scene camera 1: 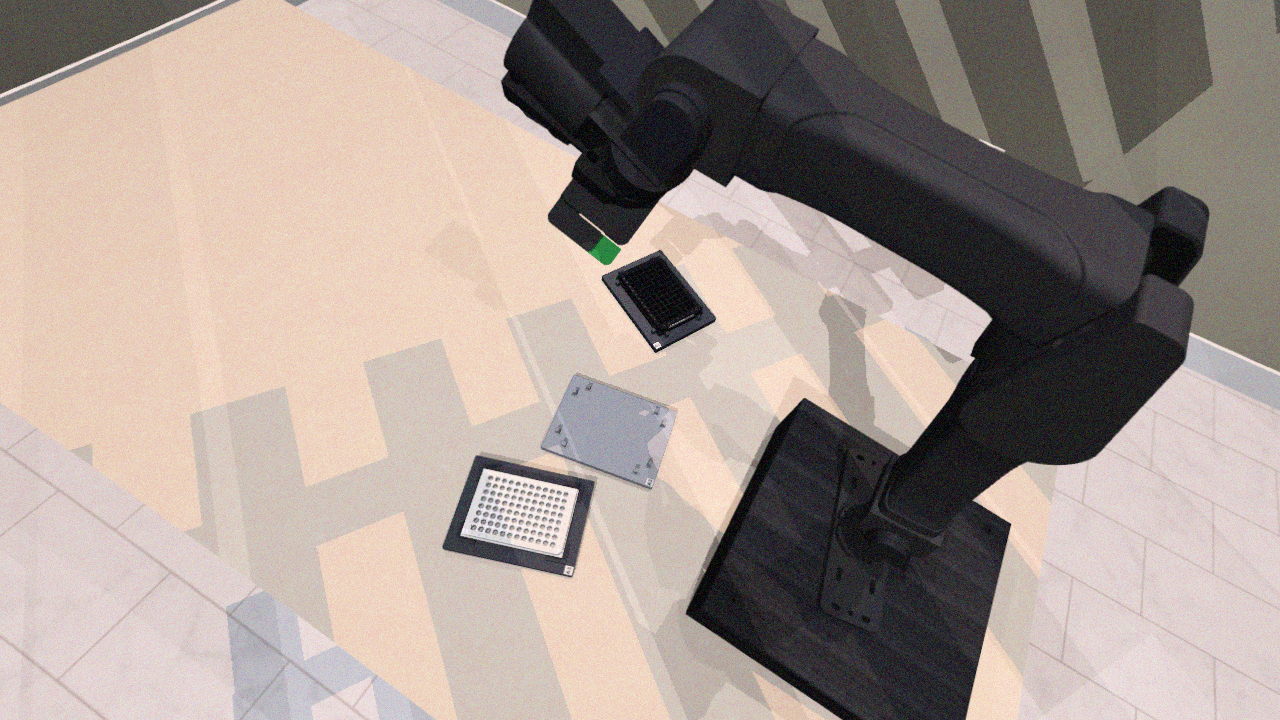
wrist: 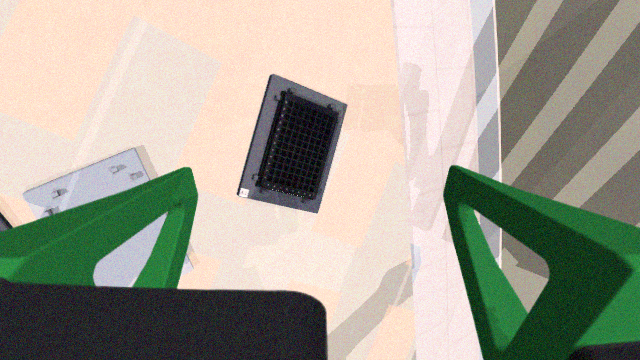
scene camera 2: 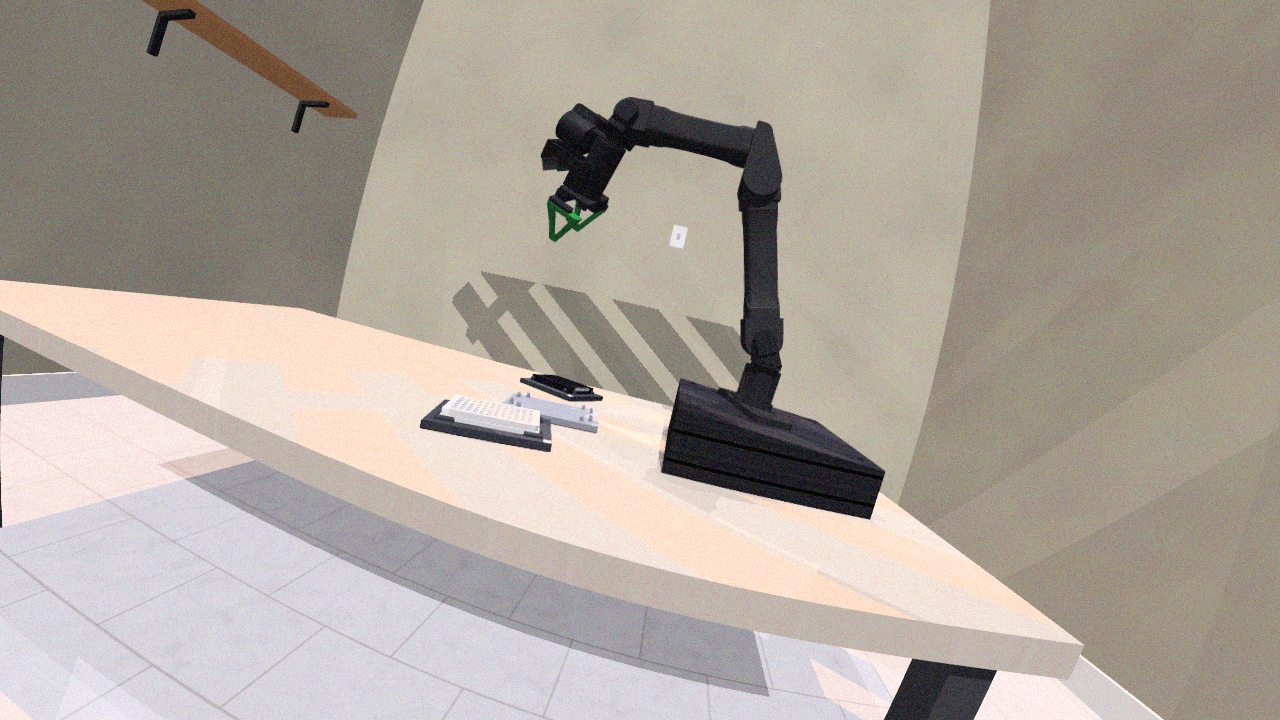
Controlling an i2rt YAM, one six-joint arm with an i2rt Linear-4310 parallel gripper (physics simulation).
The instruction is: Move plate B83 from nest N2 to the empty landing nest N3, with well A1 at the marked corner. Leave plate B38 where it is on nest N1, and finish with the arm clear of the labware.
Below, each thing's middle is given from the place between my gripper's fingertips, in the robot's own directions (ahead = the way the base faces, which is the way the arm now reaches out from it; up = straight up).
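Labels:
With the grey holder (scene camera 1: 625, 436) in the scene, my gripper is now 320 mm above the holder, 60 mm past it and 110 mm to the right of it.

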